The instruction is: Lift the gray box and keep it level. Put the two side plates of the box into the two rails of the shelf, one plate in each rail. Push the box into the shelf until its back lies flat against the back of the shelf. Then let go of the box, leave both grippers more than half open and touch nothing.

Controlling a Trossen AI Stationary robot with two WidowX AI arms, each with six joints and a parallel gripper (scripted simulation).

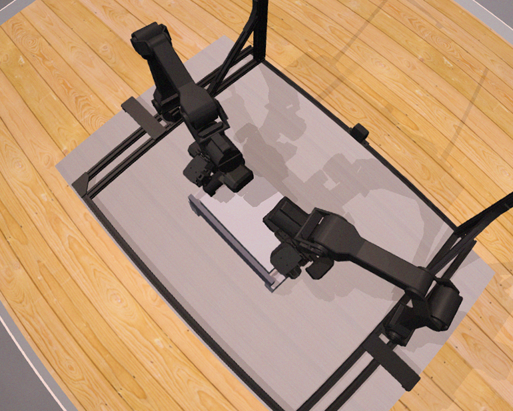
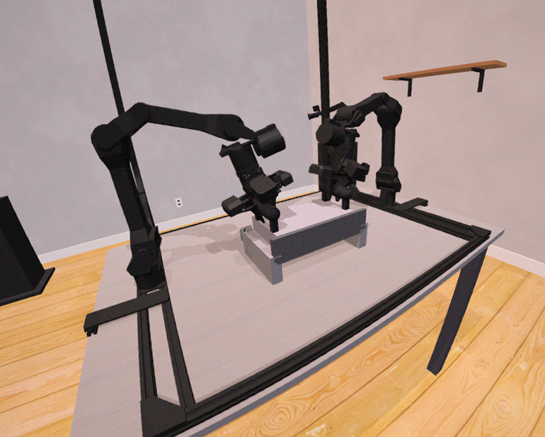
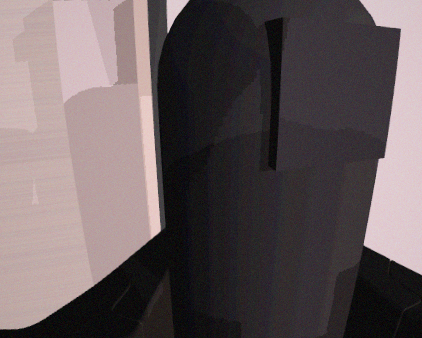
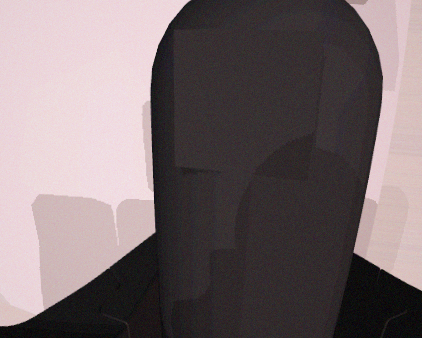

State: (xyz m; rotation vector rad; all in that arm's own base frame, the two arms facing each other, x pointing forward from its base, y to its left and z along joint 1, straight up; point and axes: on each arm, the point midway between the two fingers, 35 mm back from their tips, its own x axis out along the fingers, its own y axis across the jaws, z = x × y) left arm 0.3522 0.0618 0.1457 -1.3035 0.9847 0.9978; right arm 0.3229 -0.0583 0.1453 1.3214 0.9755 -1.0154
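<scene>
The gray box is 12 cm to the right of my left hand and 5 cm below it. Also, from my left hand: dark back wall of shelf: 9 cm ahead, 12 cm to the right, 8 cm below.
The gray box lies 12 cm to the left of my right hand and 5 cm below it. The rest, counted from my right hand: dark back wall of shelf 12 cm to the left, 9 cm ahead, 8 cm below.
</scene>
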